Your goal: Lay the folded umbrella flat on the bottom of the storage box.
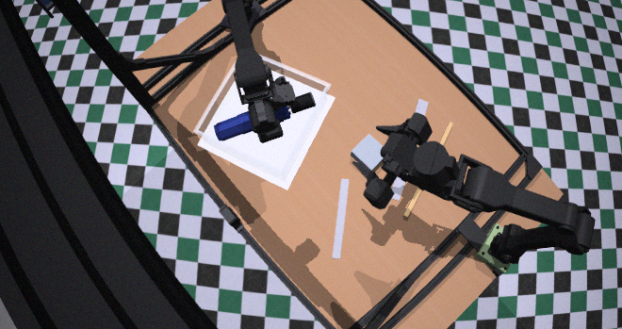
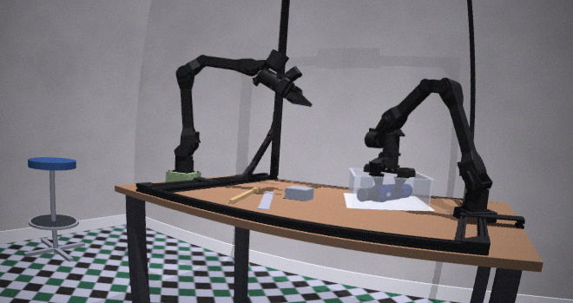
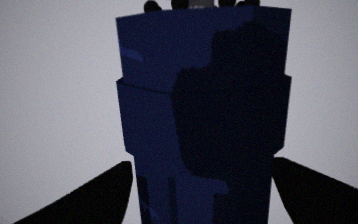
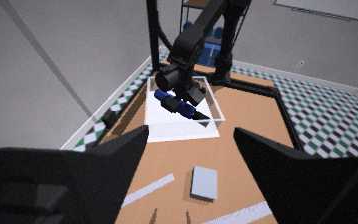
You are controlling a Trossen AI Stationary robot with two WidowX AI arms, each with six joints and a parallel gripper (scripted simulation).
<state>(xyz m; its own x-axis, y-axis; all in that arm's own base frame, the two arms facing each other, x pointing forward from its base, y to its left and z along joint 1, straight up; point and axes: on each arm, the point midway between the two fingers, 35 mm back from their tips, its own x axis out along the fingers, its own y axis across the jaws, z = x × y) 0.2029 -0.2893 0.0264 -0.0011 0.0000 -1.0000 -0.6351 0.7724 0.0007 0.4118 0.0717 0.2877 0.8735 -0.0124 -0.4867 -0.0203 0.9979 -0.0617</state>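
My left hand is 10 mm above the clear storage box. The rest, counted from my left hand: wooden stick 410 mm to the right, 210 mm ahead, 50 mm below; folded umbrella 20 mm below; grey block 270 mm to the right, 120 mm ahead, 40 mm below.
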